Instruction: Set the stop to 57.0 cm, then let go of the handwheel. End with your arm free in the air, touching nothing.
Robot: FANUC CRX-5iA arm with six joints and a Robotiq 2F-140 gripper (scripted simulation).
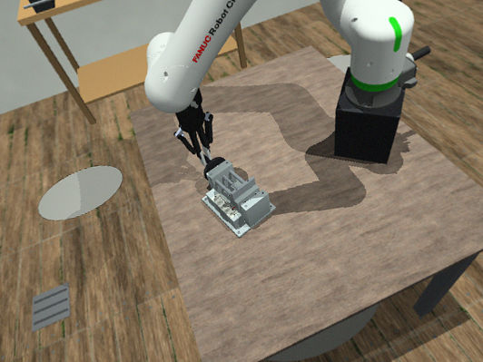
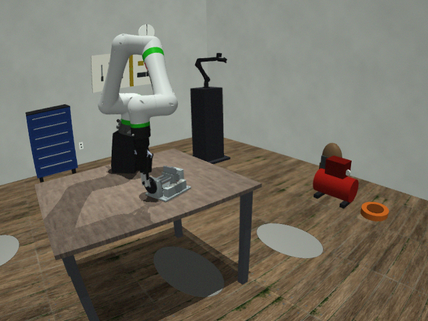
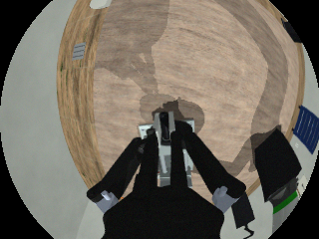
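Right now my hand is 10 mm past the black handwheel, 20 mm to the right of it and 20 mm above it.
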